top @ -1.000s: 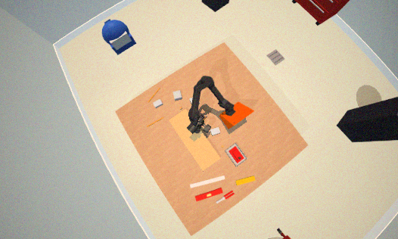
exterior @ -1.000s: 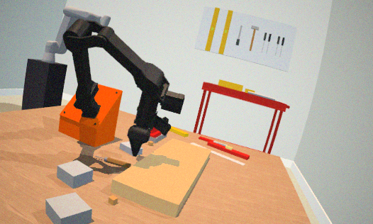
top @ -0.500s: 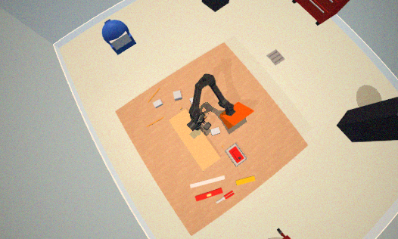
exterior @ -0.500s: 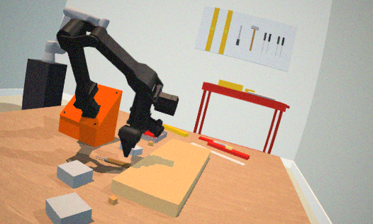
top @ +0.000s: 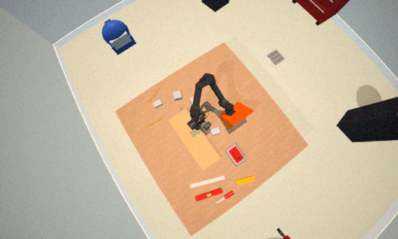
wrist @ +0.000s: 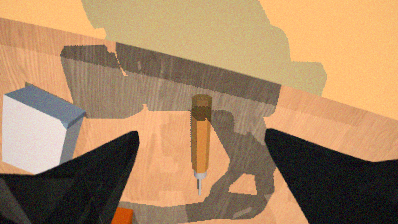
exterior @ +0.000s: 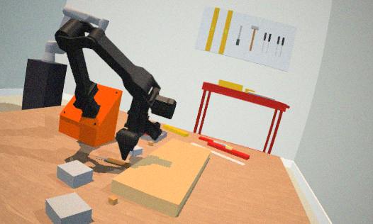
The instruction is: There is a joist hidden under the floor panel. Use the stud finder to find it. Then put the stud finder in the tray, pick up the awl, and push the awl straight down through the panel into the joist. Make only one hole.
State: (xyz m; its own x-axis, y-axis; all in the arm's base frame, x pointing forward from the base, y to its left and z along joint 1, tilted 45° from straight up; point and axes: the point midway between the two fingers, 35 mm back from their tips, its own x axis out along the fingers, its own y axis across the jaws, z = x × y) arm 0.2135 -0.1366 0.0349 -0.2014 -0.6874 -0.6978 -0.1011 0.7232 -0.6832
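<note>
The awl lies 6 cm behind my gripper tip, 3 cm below it and 1 cm to the right of it. Also, from my gripper tip: white strip (41 cm to the left, 31 cm ahead, 4 cm below); then grey tray (41 cm to the left, 3 cm below, 3 cm behind); then stud finder (43 cm to the left, 3 cm behind, 1 cm above).
</note>
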